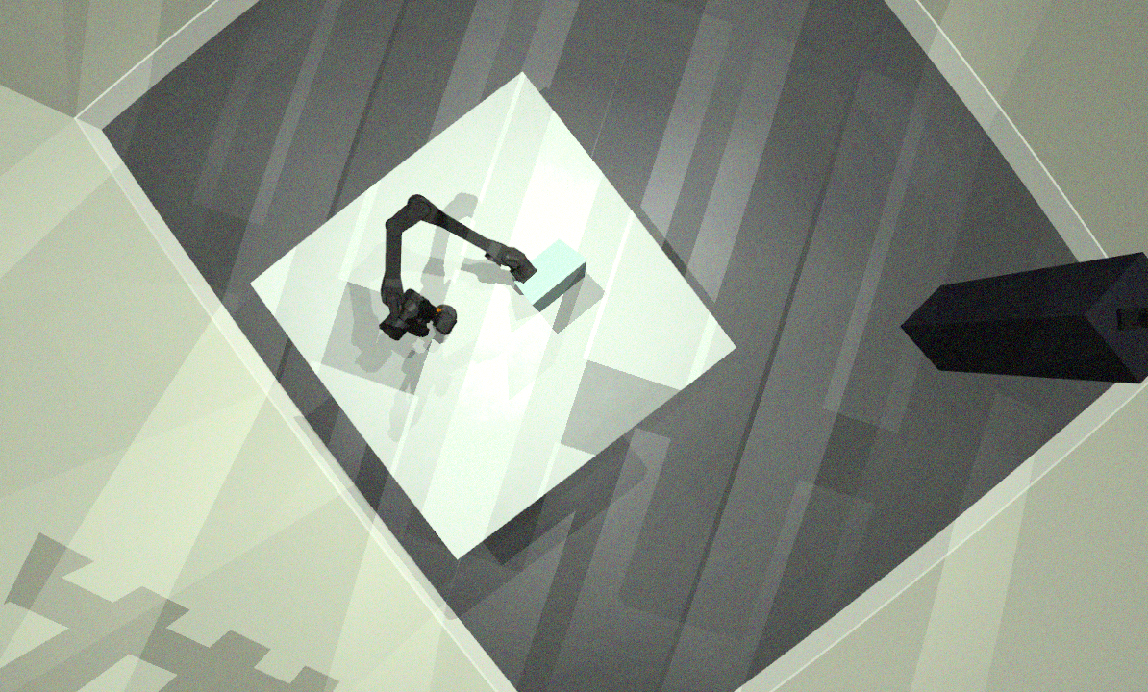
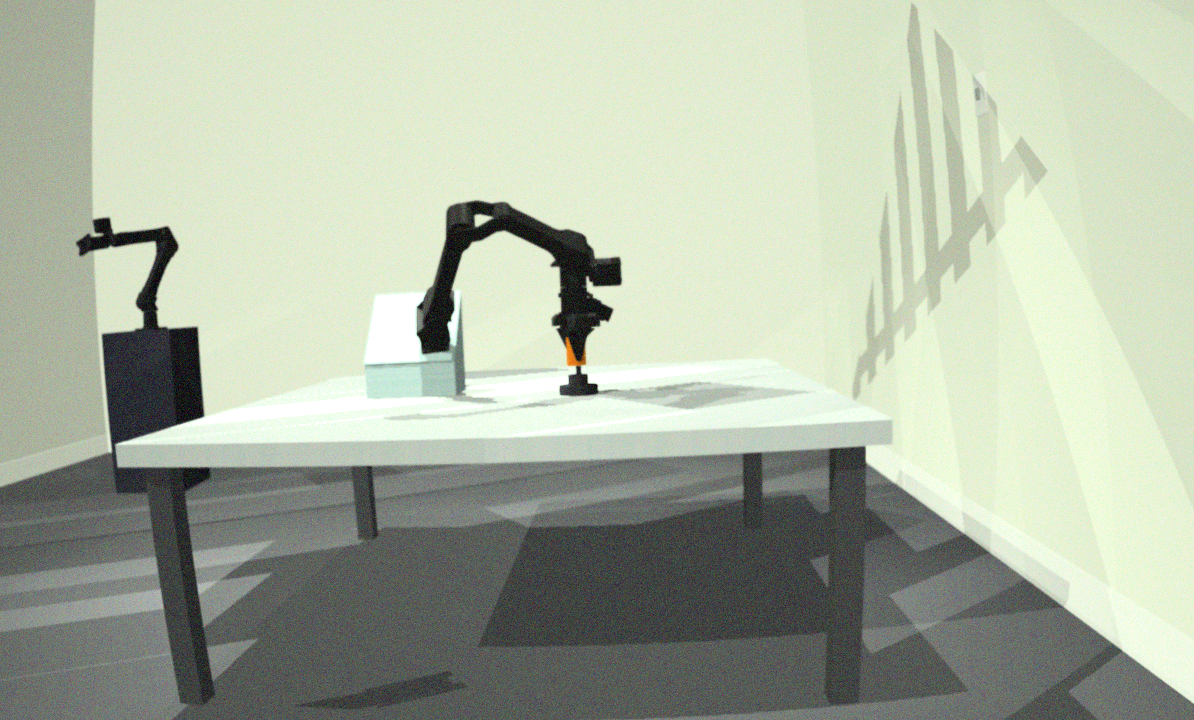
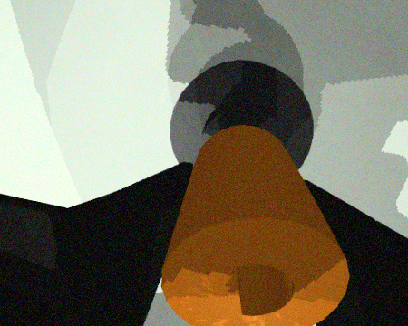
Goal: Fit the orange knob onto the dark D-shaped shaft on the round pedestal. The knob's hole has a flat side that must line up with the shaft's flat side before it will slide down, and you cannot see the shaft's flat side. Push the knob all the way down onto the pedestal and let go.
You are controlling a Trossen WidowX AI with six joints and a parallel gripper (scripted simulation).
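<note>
The orange knob is 2 cm above my gripper tip. The rest, counted from my gripper tip: pedestal (4 cm below).
</note>
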